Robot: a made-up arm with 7 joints. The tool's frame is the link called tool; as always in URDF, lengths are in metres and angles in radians. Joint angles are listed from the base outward.
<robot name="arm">
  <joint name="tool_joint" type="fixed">
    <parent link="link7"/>
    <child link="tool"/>
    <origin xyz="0.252 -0.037 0.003" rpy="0 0 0"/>
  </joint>
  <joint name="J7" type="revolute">
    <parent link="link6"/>
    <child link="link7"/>
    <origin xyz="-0.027 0.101 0.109" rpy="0 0 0"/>
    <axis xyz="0 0 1"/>
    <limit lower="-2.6" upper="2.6"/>
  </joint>
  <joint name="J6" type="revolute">
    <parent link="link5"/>
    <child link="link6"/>
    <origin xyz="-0.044 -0.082 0.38" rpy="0 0 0"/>
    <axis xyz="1 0 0"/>
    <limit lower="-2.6" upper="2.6"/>
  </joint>
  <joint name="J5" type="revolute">
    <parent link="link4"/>
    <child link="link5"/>
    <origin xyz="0.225 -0.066 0.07" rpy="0 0 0"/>
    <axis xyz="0 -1 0"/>
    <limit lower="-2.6" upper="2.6"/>
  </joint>
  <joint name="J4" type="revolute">
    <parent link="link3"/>
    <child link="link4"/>
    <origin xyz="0.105 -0.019 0.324" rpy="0 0 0"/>
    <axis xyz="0 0 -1"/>
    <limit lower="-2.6" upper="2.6"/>
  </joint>
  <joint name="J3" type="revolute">
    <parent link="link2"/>
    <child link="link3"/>
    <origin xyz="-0.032 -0.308 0.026" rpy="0 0 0"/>
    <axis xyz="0 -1 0"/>
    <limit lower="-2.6" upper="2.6"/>
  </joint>
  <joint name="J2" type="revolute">
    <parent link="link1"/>
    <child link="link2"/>
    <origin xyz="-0.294 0.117 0.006" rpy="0 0 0"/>
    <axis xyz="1 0 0"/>
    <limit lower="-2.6" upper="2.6"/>
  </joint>
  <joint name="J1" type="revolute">
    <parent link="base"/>
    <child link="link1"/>
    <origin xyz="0 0 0.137" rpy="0 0 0"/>
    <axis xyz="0 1 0"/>
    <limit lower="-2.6" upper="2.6"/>
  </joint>
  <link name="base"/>
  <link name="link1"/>
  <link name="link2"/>
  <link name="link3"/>
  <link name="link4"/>
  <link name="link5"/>
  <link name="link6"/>
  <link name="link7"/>
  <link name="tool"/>
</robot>
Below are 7 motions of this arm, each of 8 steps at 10 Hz.
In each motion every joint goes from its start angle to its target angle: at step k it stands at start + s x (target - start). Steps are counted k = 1, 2, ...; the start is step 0. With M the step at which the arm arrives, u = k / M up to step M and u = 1 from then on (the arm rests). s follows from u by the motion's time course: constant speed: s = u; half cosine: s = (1 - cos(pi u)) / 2; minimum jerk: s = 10 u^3 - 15 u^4 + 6 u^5.
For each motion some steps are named. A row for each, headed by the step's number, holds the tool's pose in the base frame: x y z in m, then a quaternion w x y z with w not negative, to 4 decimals.
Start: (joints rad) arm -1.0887 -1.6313 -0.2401 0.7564 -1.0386 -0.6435 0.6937
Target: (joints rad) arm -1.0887 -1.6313 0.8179 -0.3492 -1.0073 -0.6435 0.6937
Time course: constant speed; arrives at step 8
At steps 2, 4, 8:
2: -0.2687 0.6265 0.6546 0.7726 -0.3751 0.1656 -0.4848
4: -0.1717 0.7833 0.4712 0.7071 -0.5383 0.2001 -0.4126
8: -0.0956 0.8973 -0.0736 0.4478 -0.7983 0.2509 -0.3149

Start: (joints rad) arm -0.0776 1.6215 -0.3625 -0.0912 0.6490 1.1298 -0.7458
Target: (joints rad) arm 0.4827 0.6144 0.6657 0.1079 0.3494 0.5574 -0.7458
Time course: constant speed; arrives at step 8
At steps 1, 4, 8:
1: 0.0628 -0.6138 -0.4164 0.2492 0.9482 0.1662 -0.1057
4: -0.2570 -0.8959 -0.0097 0.4724 0.8197 0.0403 -0.3213
8: -0.4299 -0.8720 0.7128 0.6946 0.5360 -0.1092 -0.4673

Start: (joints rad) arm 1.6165 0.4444 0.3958 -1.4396 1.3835 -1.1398 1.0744
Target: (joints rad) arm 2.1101 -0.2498 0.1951 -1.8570 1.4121 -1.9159 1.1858
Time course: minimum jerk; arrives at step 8
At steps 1, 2, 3, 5, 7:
1: 0.3954 -0.2960 0.5980 0.8896 -0.0121 -0.1843 0.4178
2: 0.4436 -0.2636 0.5548 0.8815 -0.0049 -0.1543 0.4462
3: 0.5205 -0.1934 0.4622 0.8602 0.0113 -0.0975 0.5005
5: 0.6015 0.0161 0.2014 0.7717 0.0646 0.0336 0.6318
7: 0.5705 0.1412 0.0656 0.7018 0.1012 0.0939 0.6989

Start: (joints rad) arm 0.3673 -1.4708 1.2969 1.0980 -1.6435 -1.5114 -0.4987
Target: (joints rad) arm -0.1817 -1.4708 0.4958 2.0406 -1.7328 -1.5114 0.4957
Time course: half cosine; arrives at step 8
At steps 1, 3, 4, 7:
1: -0.0812 0.4419 1.1978 0.5641 -0.8205 0.0759 -0.0523
3: -0.2121 0.2970 1.1267 0.6465 -0.7148 0.2365 -0.1236
4: -0.3353 0.2245 1.0448 0.7154 -0.6051 0.3098 -0.1614
7: -0.6038 0.1961 0.7475 0.8828 -0.2868 0.3206 -0.1891

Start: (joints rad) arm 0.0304 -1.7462 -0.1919 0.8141 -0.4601 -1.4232 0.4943
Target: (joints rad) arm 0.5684 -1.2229 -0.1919 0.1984 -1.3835 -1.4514 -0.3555
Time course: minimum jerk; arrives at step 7
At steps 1, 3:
1: 0.2170 0.6617 0.7288 0.1388 -0.7972 0.4420 -0.3871
3: 0.4522 0.4788 0.7167 0.1187 -0.8172 0.5287 -0.1964

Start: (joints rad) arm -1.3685 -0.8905 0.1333 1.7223 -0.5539 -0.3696 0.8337
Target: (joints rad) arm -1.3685 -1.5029 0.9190 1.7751 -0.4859 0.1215 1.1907
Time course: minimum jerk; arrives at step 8
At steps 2, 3, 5, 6, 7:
2: -1.1787 0.1959 0.0616 0.6831 0.0750 -0.6123 -0.3910
3: -1.1961 0.3343 -0.0369 0.6310 0.0038 -0.6966 -0.3414
5: -1.1505 0.6207 -0.3493 0.4754 -0.2147 -0.8360 -0.1701
6: -1.1089 0.6861 -0.4797 0.4115 -0.3010 -0.8554 -0.0917
7: -1.0854 0.7081 -0.5459 0.3786 -0.3438 -0.8579 -0.0495

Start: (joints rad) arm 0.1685 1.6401 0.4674 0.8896 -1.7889 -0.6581 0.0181
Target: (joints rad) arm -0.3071 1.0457 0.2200 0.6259 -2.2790 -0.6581 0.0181
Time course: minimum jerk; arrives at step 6
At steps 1, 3, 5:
1: -0.0835 -0.1819 -0.6727 0.4135 0.7039 0.4272 0.3887
3: 0.1457 -0.2595 -0.4864 0.4775 0.5166 0.4702 0.5330
5: 0.2400 -0.2717 -0.2851 0.5066 0.3126 0.5301 0.6038

